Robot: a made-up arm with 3 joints. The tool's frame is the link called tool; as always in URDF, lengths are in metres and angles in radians.
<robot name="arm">
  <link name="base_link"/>
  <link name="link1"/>
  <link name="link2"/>
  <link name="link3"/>
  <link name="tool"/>
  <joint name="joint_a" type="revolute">
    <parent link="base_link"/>
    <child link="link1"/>
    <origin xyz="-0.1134 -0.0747 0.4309"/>
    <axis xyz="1 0 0"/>
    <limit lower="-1.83" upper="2.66" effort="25" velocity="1.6"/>
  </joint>
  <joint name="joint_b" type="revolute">
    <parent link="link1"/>
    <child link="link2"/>
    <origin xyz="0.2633 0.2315 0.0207"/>
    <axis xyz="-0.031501 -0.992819 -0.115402"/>
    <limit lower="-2.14" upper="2.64" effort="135" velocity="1.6"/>
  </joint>
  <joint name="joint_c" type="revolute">
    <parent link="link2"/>
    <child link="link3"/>
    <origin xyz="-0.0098 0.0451 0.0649"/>
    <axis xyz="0 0 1"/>
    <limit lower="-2.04" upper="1.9" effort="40" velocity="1.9"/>
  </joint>
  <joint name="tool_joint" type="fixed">
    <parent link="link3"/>
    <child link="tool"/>
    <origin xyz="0.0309 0.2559 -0.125" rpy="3.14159 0 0"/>
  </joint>
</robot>
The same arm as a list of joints. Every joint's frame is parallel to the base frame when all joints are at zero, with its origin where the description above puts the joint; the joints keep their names.
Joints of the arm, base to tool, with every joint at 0 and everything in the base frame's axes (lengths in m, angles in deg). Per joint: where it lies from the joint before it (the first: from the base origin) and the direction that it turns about. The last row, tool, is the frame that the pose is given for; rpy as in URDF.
joint_a: origin -0.1134 -0.0747 0.4309 axis +x
joint_b: origin 0.2633 0.2315 0.0207 axis -0.031501 -0.992819 -0.115402
joint_c: origin -0.0098 0.0451 0.0649 axis +z
tool: origin 0.0309 0.2559 -0.125 rpy 180 0 0
Joint limits (deg, base to tool): -104.85..152.41 -122.61..151.26 -116.88..108.86

